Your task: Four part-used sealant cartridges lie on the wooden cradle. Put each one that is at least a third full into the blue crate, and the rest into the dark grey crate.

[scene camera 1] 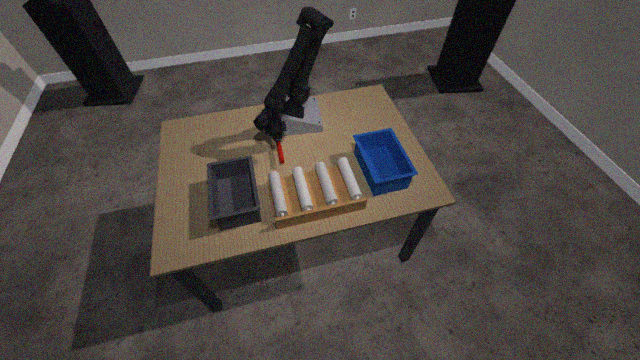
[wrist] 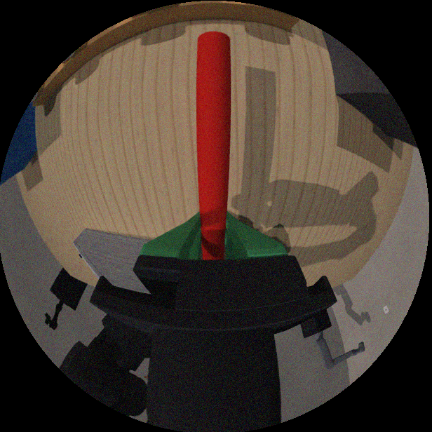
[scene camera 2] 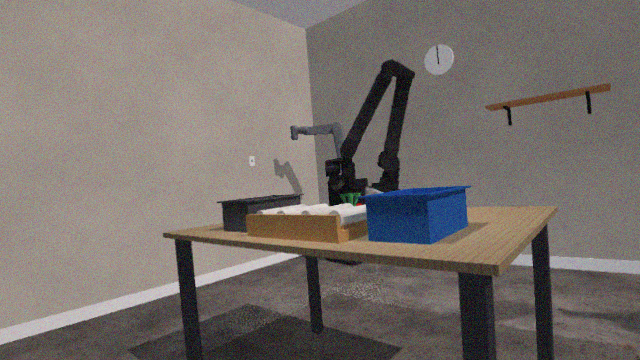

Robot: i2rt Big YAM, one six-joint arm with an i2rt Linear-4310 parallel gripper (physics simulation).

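Pixels of known places: gripper, fingertip midpoint: (scene camera 1: 277,141); arm's base, origin of the base link: (scene camera 1: 292,111) (scene camera 2: 387,190).
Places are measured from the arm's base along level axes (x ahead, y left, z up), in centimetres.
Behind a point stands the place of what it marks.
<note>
Four white cartridges (scene camera 1: 278,194) @(x 51.6, y -6.6, z -1.9 cm) (scene camera 1: 302,188) @(x 49.2, y 3.8, z -1.8 cm) (scene camera 1: 326,183) @(x 47.2, y 14.4, z -1.8 cm) (scene camera 1: 349,178) @(x 45.1, y 24.9, z -1.9 cm) lie side by side on the wooden cradle (scene camera 1: 320,213) @(x 60.3, y 10.9, z -5.0 cm) (scene camera 2: 292,227) @(x 59.6, y 14.5, z -6.5 cm) (wrist: 210,11). Their fill levels cannot be read. The blue crate (scene camera 1: 392,185) @(x 48.1, y 44.3, z -5.0 cm) (scene camera 2: 400,220) @(x 47.8, y 45.7, z -4.7 cm) (wrist: 17,135) stands at the cradle's right in scene camera 1, and the dark grey crate (scene camera 1: 235,220) @(x 61.5, y -24.6, z -4.7 cm) (scene camera 2: 235,217) @(x 61.2, y -23.1, z -4.8 cm) (wrist: 357,72) at its left. Both look empty in that view. My gripper (scene camera 1: 278,140) @(x 14.8, y -8.1, z -7.0 cm) (scene camera 2: 350,199) @(x 14.8, y -8.1, z -7.0 cm) (wrist: 212,217), with green fingers, is shut on a red stick (scene camera 1: 281,153) @(x 25.3, y -5.9, z -4.8 cm) (wrist: 214,125). The stick points towards the cradle, above the table, its shadow apart from it.
The wooden table (scene camera 1: 225,245) @(x 69.8, y -29.1, z -10.3 cm) (scene camera 2: 510,235) @(x 29.0, y 64.0, z -10.3 cm) carries the cradle, both crates and the arm's grey base plate (scene camera 1: 311,125) @(x 6.3, y 9.7, z -5.1 cm) (wrist: 110,255). The gripper is on the base side of the cradle. Dark pillars (scene camera 1: 82,50) (scene camera 1: 470,45) stand on the floor beyond the table.
</note>
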